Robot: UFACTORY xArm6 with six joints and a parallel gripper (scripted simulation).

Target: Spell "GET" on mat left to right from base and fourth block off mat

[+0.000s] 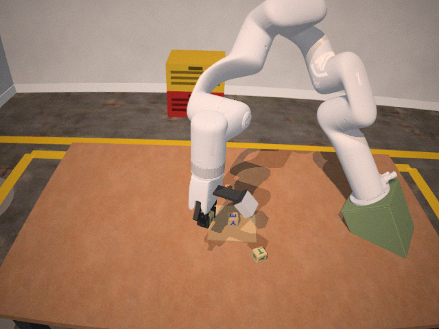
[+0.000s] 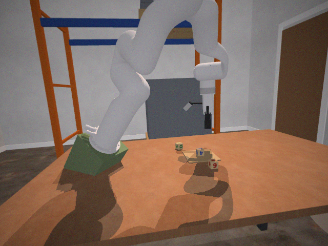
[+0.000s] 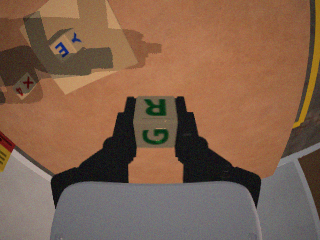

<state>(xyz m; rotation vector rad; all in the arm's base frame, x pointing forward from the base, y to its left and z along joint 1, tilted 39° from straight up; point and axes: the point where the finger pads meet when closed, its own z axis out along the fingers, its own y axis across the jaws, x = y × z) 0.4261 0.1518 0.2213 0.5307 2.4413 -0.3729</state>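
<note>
The e block is 11 cm below my hand, 9 cm behind it and 8 cm to the right of it. From my hand the other things lie so: tan mat (13 cm below, 9 cm behind, 8 cm to the right); then g block (1 cm below); then t block (14 cm behind, 11 cm below, 5 cm to the left).
</note>
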